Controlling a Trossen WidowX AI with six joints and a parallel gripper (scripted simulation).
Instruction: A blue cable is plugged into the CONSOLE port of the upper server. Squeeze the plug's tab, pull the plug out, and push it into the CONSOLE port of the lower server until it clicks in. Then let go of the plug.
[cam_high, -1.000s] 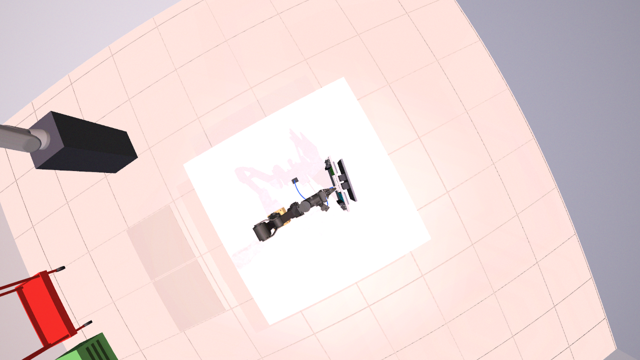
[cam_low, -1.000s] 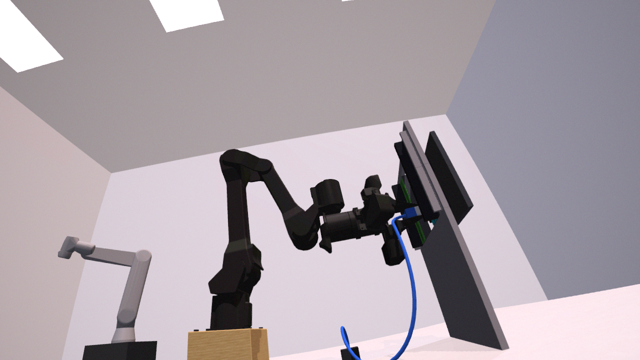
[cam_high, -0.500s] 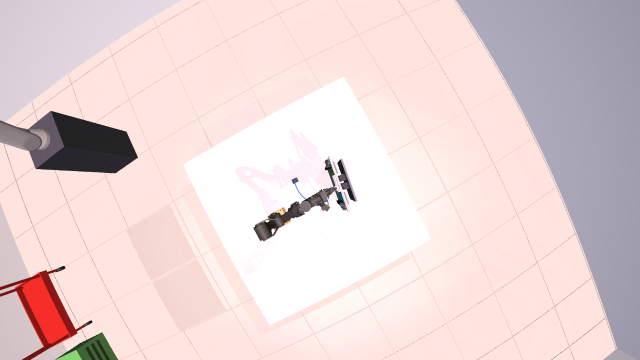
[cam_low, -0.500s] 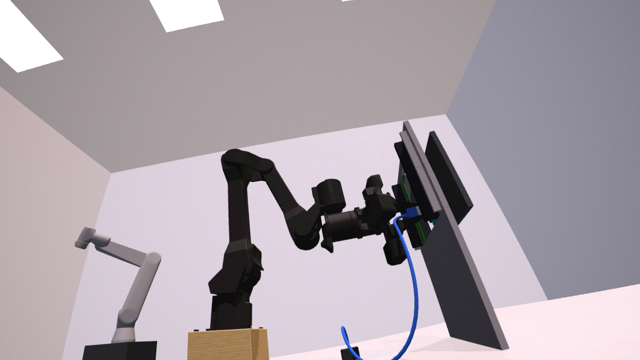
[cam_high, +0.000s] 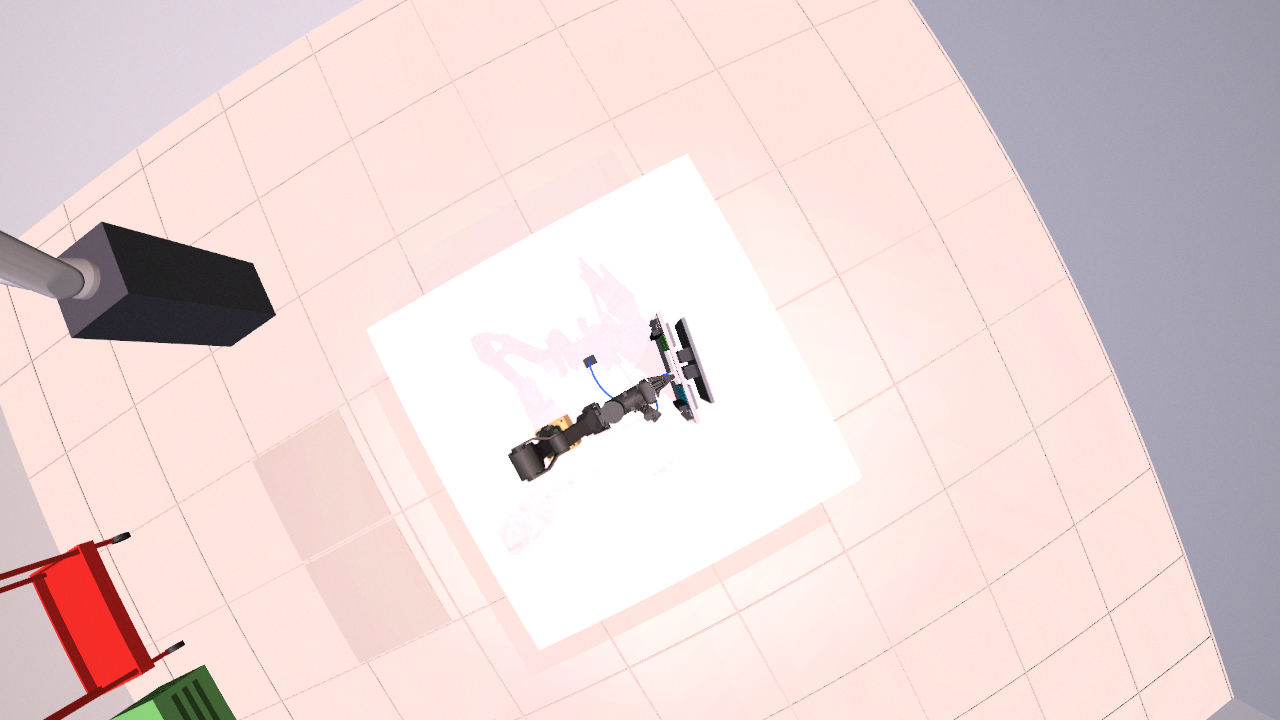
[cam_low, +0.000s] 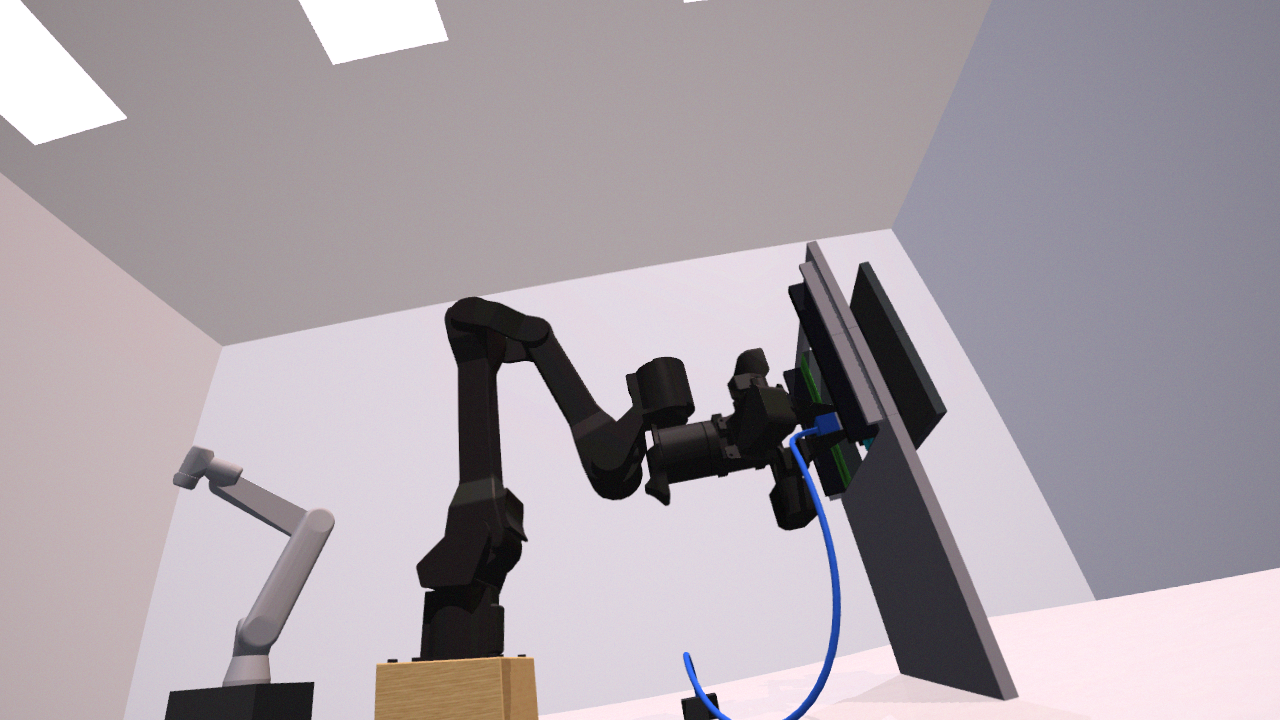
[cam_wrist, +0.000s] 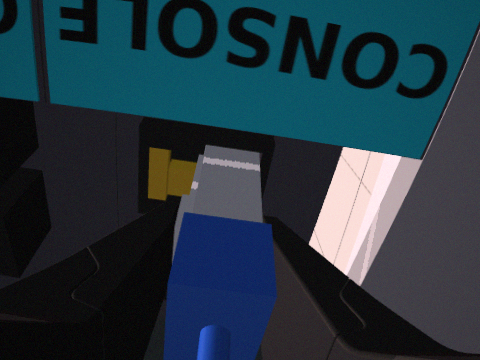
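The dark rack panel is 5 cm above my gripper tip, 4 cm ahead of it and 1 cm to the left of it. Also, from my gripper tip: blue plug: right at my gripper tip; black block: 24 cm below, 20 cm behind, 17 cm to the left.
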